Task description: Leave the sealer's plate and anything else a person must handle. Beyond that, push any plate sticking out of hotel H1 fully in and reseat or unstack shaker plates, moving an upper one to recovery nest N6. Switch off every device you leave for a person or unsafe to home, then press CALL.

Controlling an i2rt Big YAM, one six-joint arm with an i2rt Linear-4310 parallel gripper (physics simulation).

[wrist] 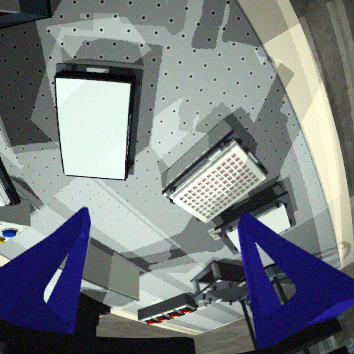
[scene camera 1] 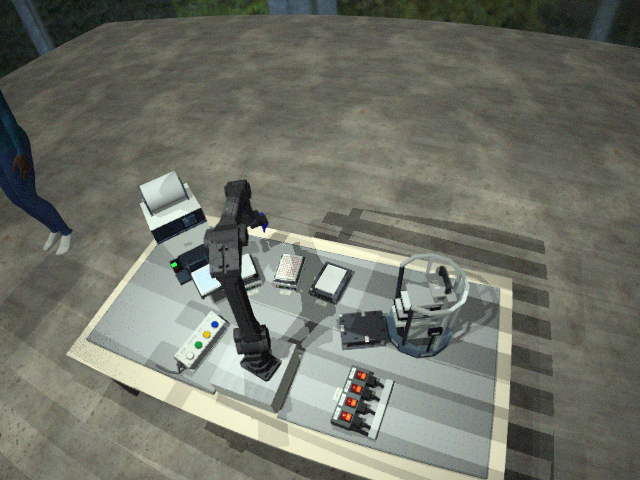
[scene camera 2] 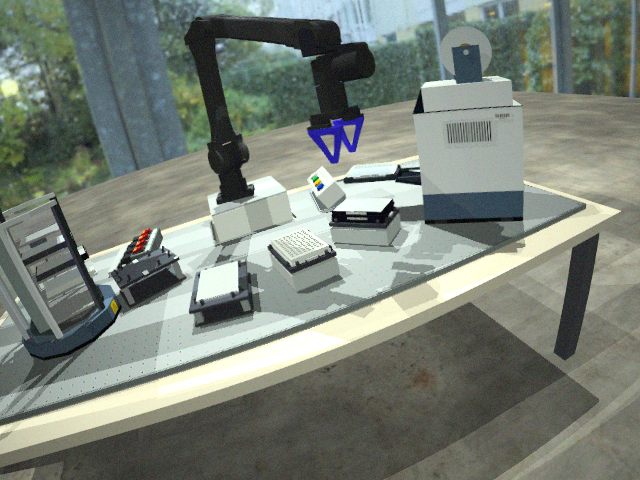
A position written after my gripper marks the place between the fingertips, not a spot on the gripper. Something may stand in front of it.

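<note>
My gripper [scene camera 2: 344,157] is open, holding nothing, and the wrist view shows it to me as well [wrist: 167,217]. I can see a plate hotel [scene camera 2: 59,309], and scene camera 1 shows the hotel too [scene camera 1: 430,279]. There is a button box [scene camera 2: 327,194]. Then I find a perforated table [scene camera 1: 439,410], which is visible to me both in scene camera 2 [scene camera 2: 159,332] and in the wrist view [wrist: 198,69].
</note>
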